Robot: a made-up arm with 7 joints. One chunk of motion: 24 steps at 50 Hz.
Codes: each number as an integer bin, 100 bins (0 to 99) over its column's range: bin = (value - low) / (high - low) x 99, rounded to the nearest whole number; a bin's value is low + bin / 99 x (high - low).
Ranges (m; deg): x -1.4..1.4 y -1.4..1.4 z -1.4..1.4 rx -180..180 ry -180..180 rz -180..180
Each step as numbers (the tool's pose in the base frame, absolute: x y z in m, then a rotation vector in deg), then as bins.
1 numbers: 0.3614 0.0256 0.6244 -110.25 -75.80 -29.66
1 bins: 62 50 72 19 29 41
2 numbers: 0.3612 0.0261 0.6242 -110.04 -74.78 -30.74
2 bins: 62 50 72 19 29 41
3 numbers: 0.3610 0.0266 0.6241 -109.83 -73.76 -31.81
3 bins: 62 50 72 19 29 41
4 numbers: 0.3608 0.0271 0.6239 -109.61 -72.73 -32.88
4 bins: 62 50 72 19 29 40
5 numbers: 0.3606 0.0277 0.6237 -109.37 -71.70 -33.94
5 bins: 62 50 72 19 30 40
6 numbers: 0.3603 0.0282 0.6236 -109.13 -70.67 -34.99
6 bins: 62 50 72 19 30 40
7 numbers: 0.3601 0.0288 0.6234 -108.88 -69.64 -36.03
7 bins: 62 51 72 20 30 40
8 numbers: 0.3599 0.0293 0.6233 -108.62 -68.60 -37.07
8 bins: 62 51 72 20 31 39
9 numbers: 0.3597 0.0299 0.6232 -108.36 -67.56 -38.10
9 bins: 62 51 72 20 31 39
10 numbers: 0.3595 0.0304 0.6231 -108.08 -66.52 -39.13
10 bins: 62 51 72 20 31 39
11 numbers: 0.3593 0.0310 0.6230 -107.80 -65.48 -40.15
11 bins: 62 51 72 20 31 38
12 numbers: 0.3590 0.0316 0.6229 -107.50 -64.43 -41.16
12 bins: 62 51 72 20 32 38
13 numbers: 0.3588 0.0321 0.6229 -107.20 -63.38 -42.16
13 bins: 62 51 72 20 32 38
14 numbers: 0.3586 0.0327 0.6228 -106.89 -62.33 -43.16
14 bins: 62 51 72 20 32 38
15 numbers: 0.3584 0.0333 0.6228 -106.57 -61.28 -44.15
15 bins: 62 51 72 20 33 37
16 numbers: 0.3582 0.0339 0.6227 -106.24 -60.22 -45.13
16 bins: 62 51 72 20 33 37
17 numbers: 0.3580 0.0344 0.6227 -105.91 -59.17 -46.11
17 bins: 62 51 72 20 33 37
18 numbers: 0.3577 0.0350 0.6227 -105.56 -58.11 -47.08
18 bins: 62 51 72 20 34 37
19 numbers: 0.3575 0.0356 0.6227 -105.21 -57.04 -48.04
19 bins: 62 51 72 21 34 36
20 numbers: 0.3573 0.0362 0.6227 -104.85 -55.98 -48.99
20 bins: 62 51 72 21 34 36
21 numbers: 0.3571 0.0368 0.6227 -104.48 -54.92 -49.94
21 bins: 62 51 72 21 34 36
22 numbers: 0.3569 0.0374 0.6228 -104.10 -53.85 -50.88
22 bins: 62 51 72 21 35 36
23 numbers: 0.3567 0.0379 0.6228 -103.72 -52.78 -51.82
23 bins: 62 51 72 21 35 35
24 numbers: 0.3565 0.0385 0.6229 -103.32 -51.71 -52.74
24 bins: 62 51 72 21 35 35
